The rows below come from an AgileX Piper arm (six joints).
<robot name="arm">
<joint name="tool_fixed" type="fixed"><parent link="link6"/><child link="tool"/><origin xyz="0 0 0" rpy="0 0 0"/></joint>
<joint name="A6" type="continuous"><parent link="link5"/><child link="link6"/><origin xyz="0 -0.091 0" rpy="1.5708 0 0"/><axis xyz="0 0 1"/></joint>
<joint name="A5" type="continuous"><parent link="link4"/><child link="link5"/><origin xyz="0 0 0" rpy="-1.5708 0 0"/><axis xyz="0 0 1"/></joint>
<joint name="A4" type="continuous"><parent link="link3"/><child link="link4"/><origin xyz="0.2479 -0.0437 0" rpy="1.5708 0 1.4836"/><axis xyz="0 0 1"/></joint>
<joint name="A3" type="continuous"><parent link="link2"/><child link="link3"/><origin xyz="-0.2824 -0.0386 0" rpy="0 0 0"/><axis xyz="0 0 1"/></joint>
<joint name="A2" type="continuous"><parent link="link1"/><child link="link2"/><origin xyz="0 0 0" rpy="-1.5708 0 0"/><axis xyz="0 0 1"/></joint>
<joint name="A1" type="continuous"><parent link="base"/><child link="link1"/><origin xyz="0 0 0.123" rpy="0 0 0"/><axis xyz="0 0 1"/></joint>
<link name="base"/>
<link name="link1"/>
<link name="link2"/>
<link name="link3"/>
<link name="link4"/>
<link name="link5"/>
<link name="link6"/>
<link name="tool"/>
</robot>
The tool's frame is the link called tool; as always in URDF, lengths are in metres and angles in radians. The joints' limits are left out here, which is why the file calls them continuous.
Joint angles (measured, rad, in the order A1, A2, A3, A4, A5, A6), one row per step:
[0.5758, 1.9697, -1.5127, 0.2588, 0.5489, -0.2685]
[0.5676, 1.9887, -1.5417, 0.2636, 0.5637, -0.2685]
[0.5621, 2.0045, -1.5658, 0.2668, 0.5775, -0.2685]
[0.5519, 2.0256, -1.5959, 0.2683, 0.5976, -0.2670]
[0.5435, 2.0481, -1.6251, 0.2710, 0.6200, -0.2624]
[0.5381, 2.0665, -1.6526, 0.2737, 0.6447, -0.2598]
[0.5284, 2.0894, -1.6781, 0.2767, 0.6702, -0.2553]
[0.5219, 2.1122, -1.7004, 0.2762, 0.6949, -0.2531]
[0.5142, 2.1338, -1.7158, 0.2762, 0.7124, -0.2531]
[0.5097, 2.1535, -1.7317, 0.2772, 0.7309, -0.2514]
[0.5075, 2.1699, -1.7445, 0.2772, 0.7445, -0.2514]
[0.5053, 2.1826, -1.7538, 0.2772, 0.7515, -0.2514]
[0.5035, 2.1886, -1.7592, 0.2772, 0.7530, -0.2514]
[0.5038, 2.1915, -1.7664, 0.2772, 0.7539, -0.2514]
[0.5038, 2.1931, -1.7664, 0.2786, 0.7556, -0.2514]
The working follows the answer.
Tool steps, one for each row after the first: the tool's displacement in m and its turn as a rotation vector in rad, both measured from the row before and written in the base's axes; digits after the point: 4 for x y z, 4 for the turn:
[0.0060, 0.0001, -0.0005, 0.0026, 0.0068, -0.0063]
[0.0045, 0.0004, -0.0006, 0.0009, 0.0065, -0.0032]
[0.0064, -0.0009, -0.0016, -0.0021, 0.0112, -0.0069]
[0.0057, -0.0004, -0.0027, -0.0019, 0.0171, -0.0073]
[0.0042, 0.0003, -0.0015, -0.0024, 0.0161, -0.0021]
[0.0053, -0.0014, -0.0043, -0.0050, 0.0234, -0.0077]
[0.0041, -0.0006, -0.0053, -0.0099, 0.0228, -0.0018]
[0.0040, -0.0015, -0.0065, -0.0101, 0.0208, -0.0032]
[0.0029, -0.0004, -0.0055, -0.0077, 0.0208, -0.0015]
[0.0021, 0.0003, -0.0047, -0.0070, 0.0152, 0.0013]
[0.0019, 0.0000, -0.0037, -0.0044, 0.0092, -0.0004]
[0.0013, -0.0002, -0.0014, -0.0009, 0.0019, -0.0014]
[0.0009, 0.0007, 0.0006, 0.0017, -0.0030, 0.0005]
[-0.0001, 0.0001, -0.0008, -0.0003, 0.0035, 0.0000]

Tool pose at each row, in the base's axes (x y z in m, rotation vector in rad; rounded; the steps above come from the unrounded poses):
[0.3648, 0.2513, 0.2272, -0.8219, 2.3662, 0.3891]
[0.3708, 0.2514, 0.2267, -0.8129, 2.3735, 0.3928]
[0.3753, 0.2519, 0.2261, -0.8085, 2.3802, 0.3958]
[0.3817, 0.2509, 0.2244, -0.8008, 2.3935, 0.3960]
[0.3874, 0.2506, 0.2217, -0.7923, 2.4123, 0.3992]
[0.3915, 0.2509, 0.2201, -0.7905, 2.4288, 0.4034]
[0.3968, 0.2495, 0.2158, -0.7824, 2.4547, 0.4059]
[0.4009, 0.2489, 0.2105, -0.7838, 2.4801, 0.4044]
[0.4049, 0.2474, 0.2040, -0.7834, 2.5042, 0.4012]
[0.4078, 0.2470, 0.1985, -0.7841, 2.5269, 0.4013]
[0.4099, 0.2473, 0.1938, -0.7883, 2.5433, 0.4005]
[0.4118, 0.2473, 0.1901, -0.7893, 2.5536, 0.3995]
[0.4132, 0.2470, 0.1887, -0.7877, 2.5561, 0.3988]
[0.4141, 0.2477, 0.1893, -0.7878, 2.5525, 0.3997]
[0.4140, 0.2478, 0.1885, -0.7879, 2.5559, 0.4011]

